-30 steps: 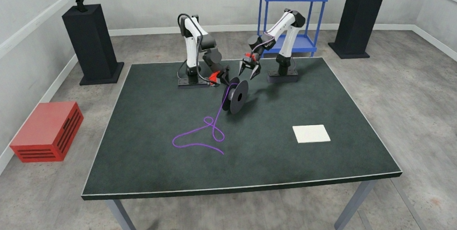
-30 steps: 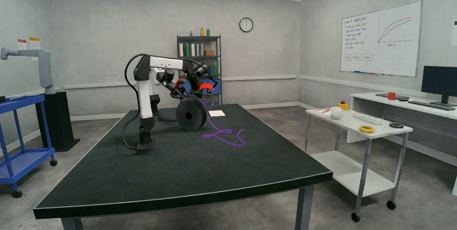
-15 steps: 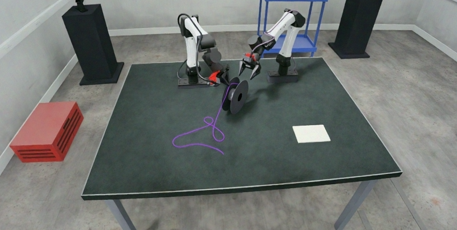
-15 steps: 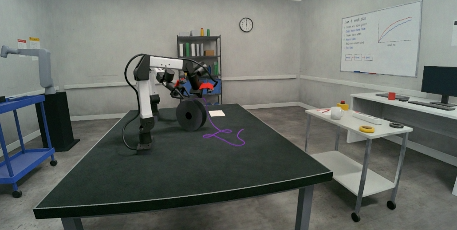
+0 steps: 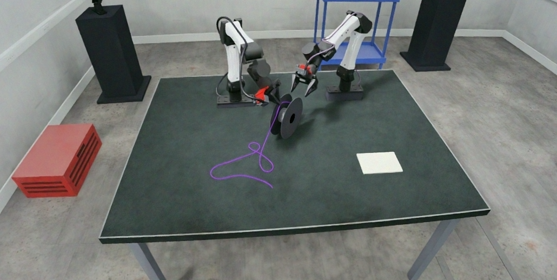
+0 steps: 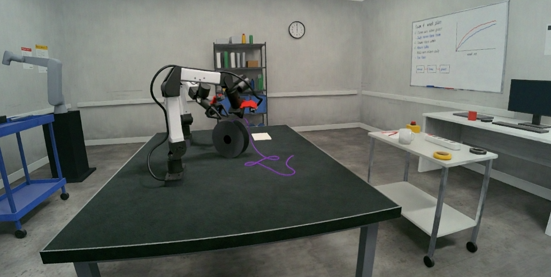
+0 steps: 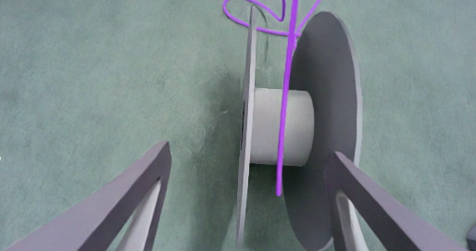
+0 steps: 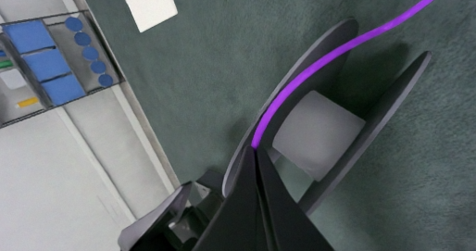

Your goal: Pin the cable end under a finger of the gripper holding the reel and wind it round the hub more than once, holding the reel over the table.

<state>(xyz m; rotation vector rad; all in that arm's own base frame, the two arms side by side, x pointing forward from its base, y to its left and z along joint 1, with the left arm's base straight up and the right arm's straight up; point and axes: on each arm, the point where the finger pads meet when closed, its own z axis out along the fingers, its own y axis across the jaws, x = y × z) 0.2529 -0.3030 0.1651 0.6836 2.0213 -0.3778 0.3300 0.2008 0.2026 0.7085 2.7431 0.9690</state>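
Note:
The dark grey reel is 120 mm below my right hand, 60 mm behind it and 40 mm to the left of it. Round my right hand: white card: 420 mm to the left, 220 mm below, 190 mm ahead.
Now: left hand 30 mm short of the dark grey reel, 60 mm to the left of it and 110 mm above it. The rest, counted from my left hand: white card (270 mm ahead, 330 mm to the left, 210 mm below).

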